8 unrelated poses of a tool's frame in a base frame.
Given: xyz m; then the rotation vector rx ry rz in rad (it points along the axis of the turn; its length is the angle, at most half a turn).
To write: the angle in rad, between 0 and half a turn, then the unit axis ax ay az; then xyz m. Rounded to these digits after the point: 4 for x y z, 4 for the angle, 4 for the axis.
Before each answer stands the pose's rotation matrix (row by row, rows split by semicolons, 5 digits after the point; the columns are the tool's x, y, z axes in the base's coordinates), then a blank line. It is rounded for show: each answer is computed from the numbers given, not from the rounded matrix.
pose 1, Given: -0.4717 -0.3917 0.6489 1.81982 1.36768 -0.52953
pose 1, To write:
0.33315 0.93484 0.12279; 0.60842 -0.11366 -0.78543; -0.72030 0.33637 -0.60665

2.3372 0.7786 0.5852 -0.2266 -0.4717 -0.3917 0.6489
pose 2, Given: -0.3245 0.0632 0.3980 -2.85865 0.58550 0.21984
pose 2, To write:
0.90970 -0.40246 -0.10233; -0.37036 -0.89776 0.23845; -0.18784 -0.17902 -0.96575

2.9263 -0.9769 0.2001 0.0751 -0.3245 0.0632 0.3980
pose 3, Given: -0.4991 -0.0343 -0.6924 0.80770 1.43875 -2.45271
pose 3, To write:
-0.83480 0.41677 -0.35974; 0.11062 -0.51312 -0.85116; -0.53933 -0.75034 0.38225

2.9560 0.2732 0.4867 -0.8297 -0.4991 -0.0343 -0.6924
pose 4, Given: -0.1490 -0.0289 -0.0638 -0.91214 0.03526 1.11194
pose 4, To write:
0.48081 -0.77967 -0.40118; 0.75268 0.13230 0.64495; -0.44977 -0.61206 0.65046

1.4386 -0.6340 0.0245 0.7729 -0.1490 -0.0289 -0.0638
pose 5, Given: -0.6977 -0.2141 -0.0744 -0.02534 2.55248 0.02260
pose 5, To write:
-0.83138 -0.02310 0.55523; -0.01326 0.99968 0.02173; -0.55555 0.01070 -0.83142

2.5527 -0.0099 0.9999 0.0089 -0.6977 -0.2141 -0.0744
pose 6, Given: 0.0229 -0.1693 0.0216 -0.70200 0.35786 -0.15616
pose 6, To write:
0.92779 0.02090 0.37253; -0.25890 0.75501 0.60243; -0.26867 -0.65538 0.70590

0.8033 -0.8739 0.4455 -0.1944 0.0229 -0.1693 0.0216
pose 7, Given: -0.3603 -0.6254 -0.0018 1.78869 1.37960 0.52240
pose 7, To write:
0.31990 0.60599 0.72831; 0.93640 -0.08517 -0.34043; -0.14427 0.79090 -0.59470

2.3185 0.7715 0.5950 0.2253 -0.3603 -0.6254 -0.0018
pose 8, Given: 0.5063 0.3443 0.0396 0.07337 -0.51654 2.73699
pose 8, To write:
-0.93619 -0.35120 -0.01438; 0.33228 -0.87094 -0.36200; 0.11461 -0.34368 0.93207

2.7863 0.0263 -0.1854 0.9823 0.5063 0.3443 0.0396
